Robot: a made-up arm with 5 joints.
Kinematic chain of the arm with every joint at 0, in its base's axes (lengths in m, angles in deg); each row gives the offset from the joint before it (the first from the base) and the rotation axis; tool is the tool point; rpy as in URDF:
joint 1: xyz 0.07 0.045 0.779 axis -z
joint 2: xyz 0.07 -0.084 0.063 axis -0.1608 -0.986 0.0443
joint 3: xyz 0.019 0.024 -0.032 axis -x
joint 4: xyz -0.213 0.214 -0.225 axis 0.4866 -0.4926 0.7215
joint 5: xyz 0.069 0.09 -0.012 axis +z
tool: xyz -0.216 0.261 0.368 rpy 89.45 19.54 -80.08
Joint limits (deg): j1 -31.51..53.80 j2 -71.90..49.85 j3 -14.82..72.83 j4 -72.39..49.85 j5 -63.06..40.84
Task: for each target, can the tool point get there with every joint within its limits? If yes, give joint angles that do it. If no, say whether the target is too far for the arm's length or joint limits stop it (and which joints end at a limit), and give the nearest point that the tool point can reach.
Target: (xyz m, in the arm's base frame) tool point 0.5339 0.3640 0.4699
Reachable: yes | joints 6.61 22.31 23.97 -62.60 -17.73
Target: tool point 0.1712 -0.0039 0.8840
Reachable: no: joint limits stop it (at a limit: joint 1, joint 3, joint 5) | nearest point 0.5826 0.1907 0.9551 | short by 0.461 m
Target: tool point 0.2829 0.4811 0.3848
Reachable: yes | joints -17.81 26.21 38.51 -58.88 9.21
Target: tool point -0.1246 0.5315 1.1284
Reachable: yes | joints 11.58 -28.82 10.61 22.84 -11.84
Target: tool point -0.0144 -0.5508 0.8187
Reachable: no: joint limits stop it (at a limit: joint 1, joint 3, joint 4, joint 5) | nearest point 0.2028 -0.6238 0.7975 | short by 0.230 m
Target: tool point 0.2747 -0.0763 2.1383
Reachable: no: too far | nearest point 0.2288 0.0391 1.4818 | short by 0.668 m
